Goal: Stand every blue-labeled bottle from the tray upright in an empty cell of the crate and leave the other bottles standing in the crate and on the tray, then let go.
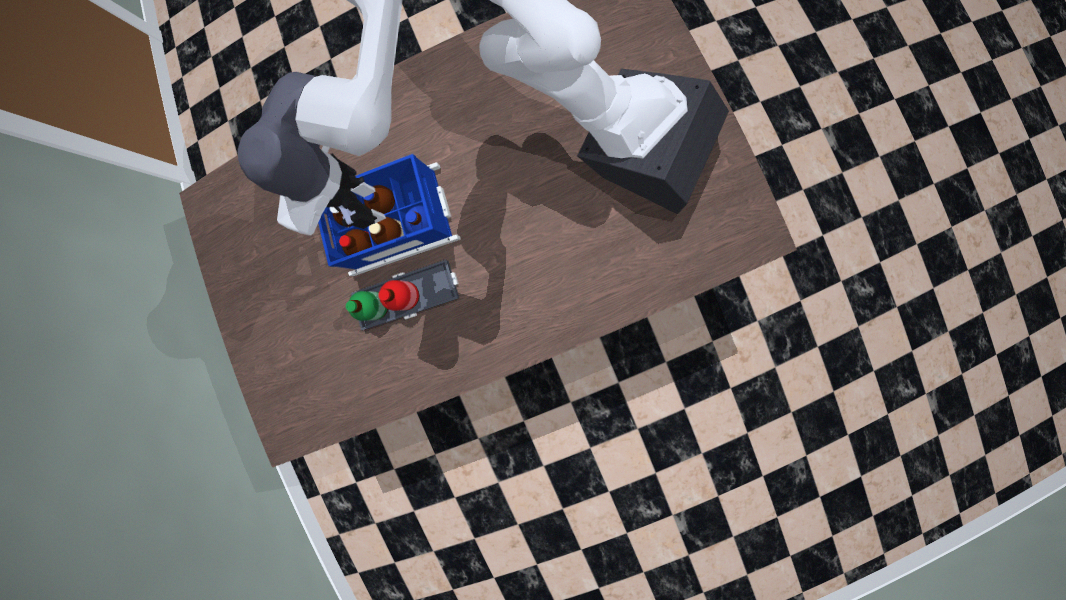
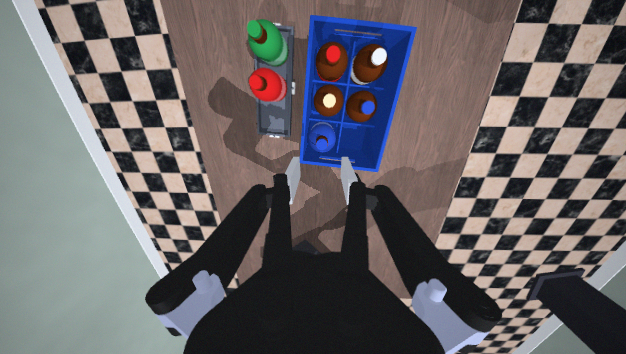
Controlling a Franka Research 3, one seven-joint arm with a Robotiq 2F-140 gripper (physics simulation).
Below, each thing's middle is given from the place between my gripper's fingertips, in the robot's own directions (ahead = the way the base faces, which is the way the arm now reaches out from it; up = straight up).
My hand is 260 mm above the red bottle (image 1: pixel 394 295), 150 mm short of it and 110 mm to the right of it. Round my hand: green bottle (image 1: pixel 364 305) (260 mm below, 230 mm ahead, 80 mm to the left).
